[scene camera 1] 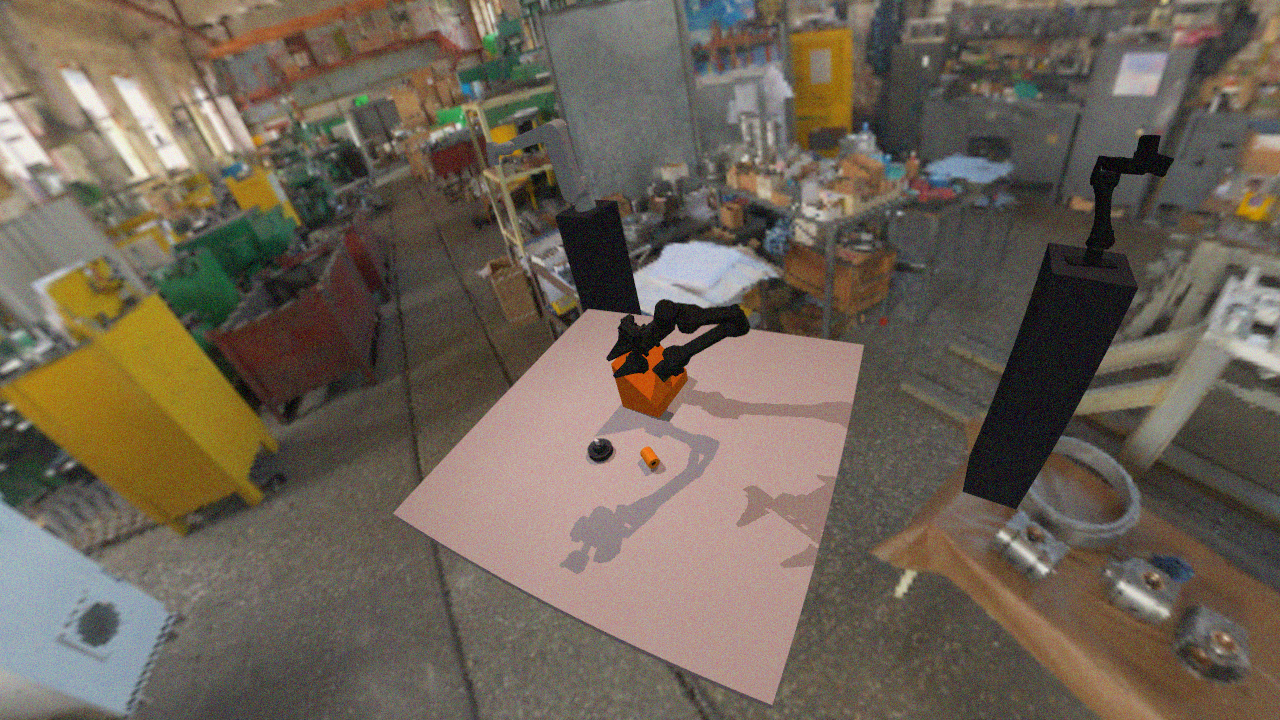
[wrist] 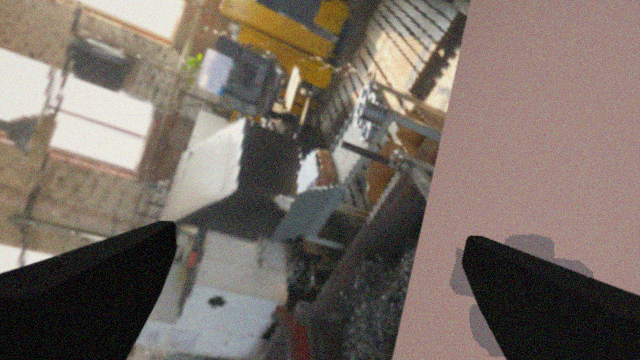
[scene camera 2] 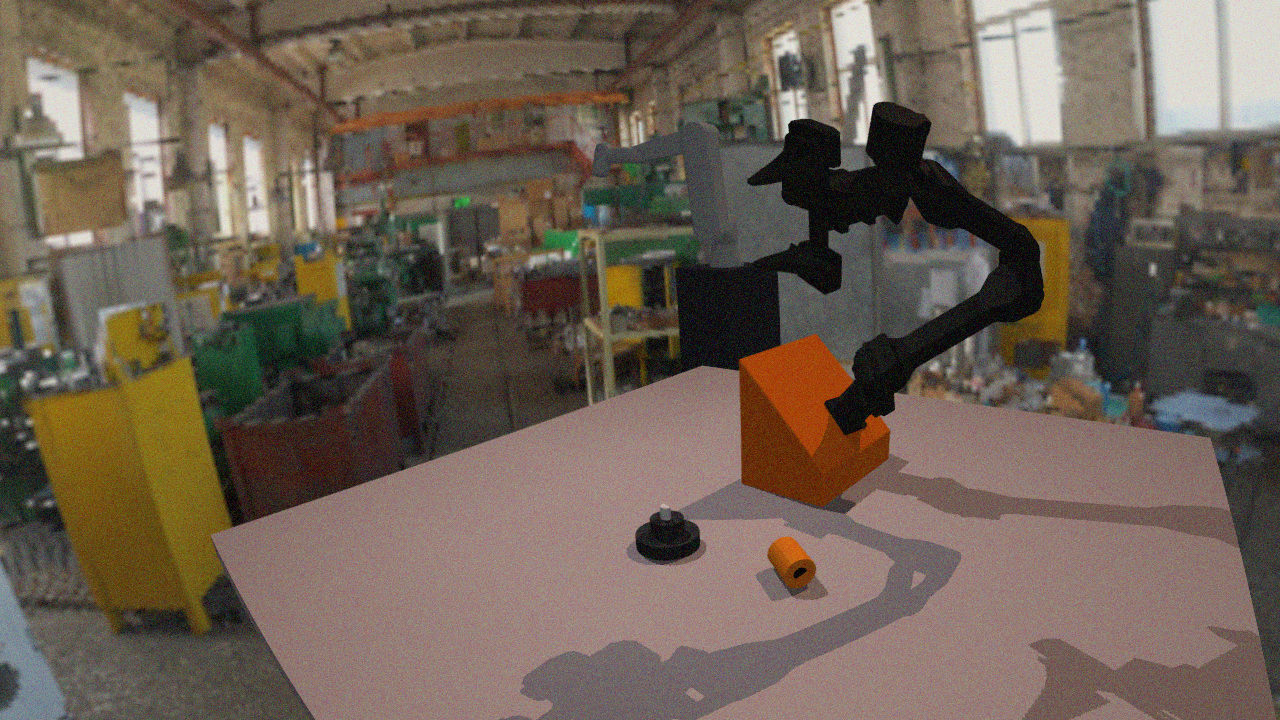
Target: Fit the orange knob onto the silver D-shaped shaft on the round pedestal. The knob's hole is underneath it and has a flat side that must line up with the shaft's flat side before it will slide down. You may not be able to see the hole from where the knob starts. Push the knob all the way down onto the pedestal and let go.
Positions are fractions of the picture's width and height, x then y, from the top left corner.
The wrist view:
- my gripper: 0.51, 0.68
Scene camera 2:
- my gripper: 0.59, 0.31
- orange knob: 0.62, 0.78
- black round pedestal: 0.52, 0.75
